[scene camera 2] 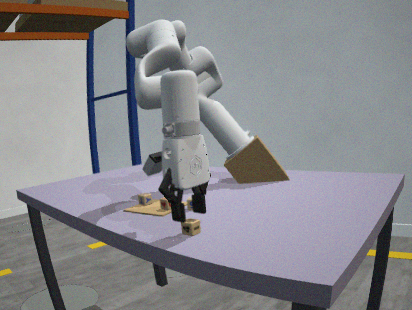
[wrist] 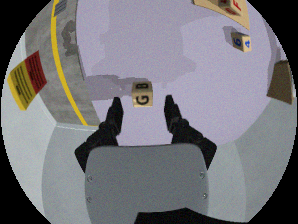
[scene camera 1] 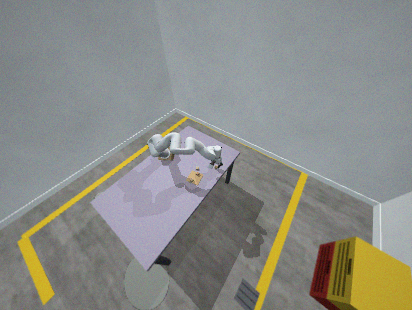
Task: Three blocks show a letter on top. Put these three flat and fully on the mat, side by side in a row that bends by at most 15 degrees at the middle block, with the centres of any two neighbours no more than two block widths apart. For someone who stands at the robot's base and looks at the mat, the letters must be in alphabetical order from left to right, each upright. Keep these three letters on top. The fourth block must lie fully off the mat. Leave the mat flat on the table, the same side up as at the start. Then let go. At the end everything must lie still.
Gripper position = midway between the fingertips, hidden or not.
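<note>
Visible: my gripper (scene camera 2: 189, 217). The wrist view also shows the gripper (wrist: 143, 103).
</note>
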